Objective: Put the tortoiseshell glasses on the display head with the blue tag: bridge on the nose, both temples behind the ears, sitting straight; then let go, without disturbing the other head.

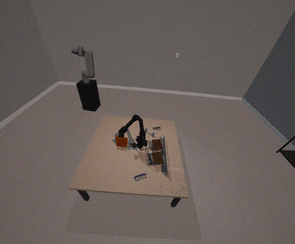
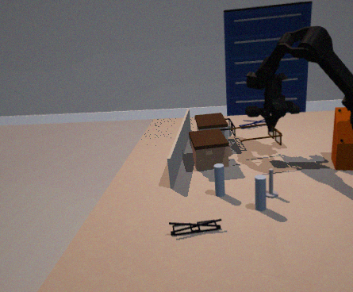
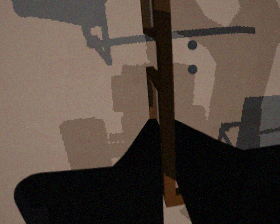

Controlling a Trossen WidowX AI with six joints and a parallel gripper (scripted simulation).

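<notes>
Right now my gripper tip is 20 cm short of the brown-topped display head, 11 cm to the right of it and 3 cm above it. Round my gripper tip: grey upright panel: 35 cm ahead, 2 cm to the left, 3 cm below; then thin post: 33 cm to the left, 6 cm below.
</notes>
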